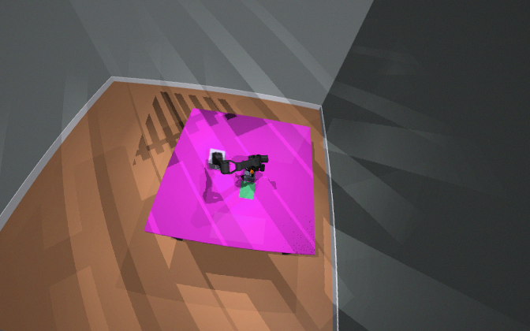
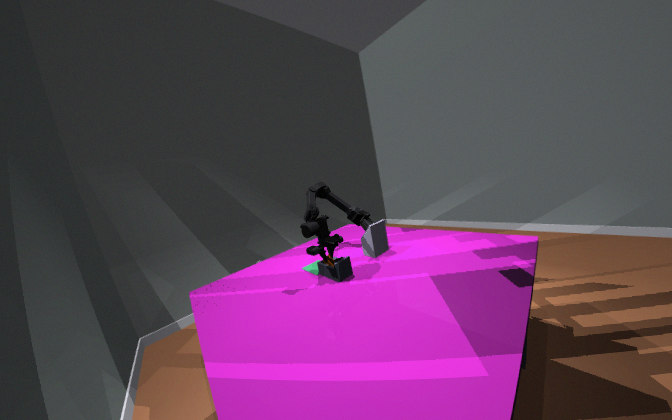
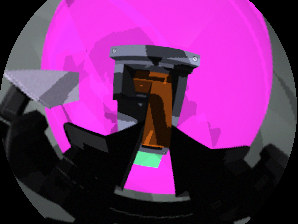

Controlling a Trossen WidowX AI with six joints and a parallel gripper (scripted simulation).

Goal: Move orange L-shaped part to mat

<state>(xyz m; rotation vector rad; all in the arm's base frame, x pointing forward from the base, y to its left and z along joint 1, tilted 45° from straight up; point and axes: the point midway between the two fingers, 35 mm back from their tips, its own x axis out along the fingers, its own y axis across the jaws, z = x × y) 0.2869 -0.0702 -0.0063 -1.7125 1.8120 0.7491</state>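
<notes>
Right now my gripper tip is 14 cm to the left of the green mat, 9 cm above it and 2 cm past it. Also, from my gripper tip: orange L-shaped part (3 cm to the left, 3 cm below, 2 cm behind).
</notes>
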